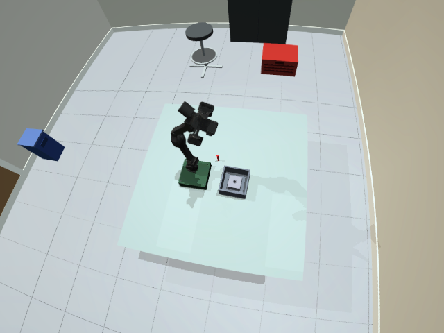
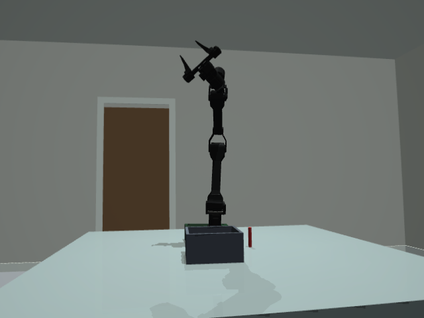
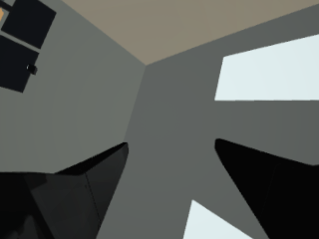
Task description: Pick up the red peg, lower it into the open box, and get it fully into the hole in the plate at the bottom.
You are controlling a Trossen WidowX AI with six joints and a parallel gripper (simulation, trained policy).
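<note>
My gripper tip is now 76 cm above the red peg, 25 cm to the right of it and 9 cm past it. The rest, counted from my gripper tip: grey plate 76 cm below, 8 cm to the left, 8 cm ahead; then dark grey box 77 cm below, 8 cm to the left, 8 cm ahead.
</note>
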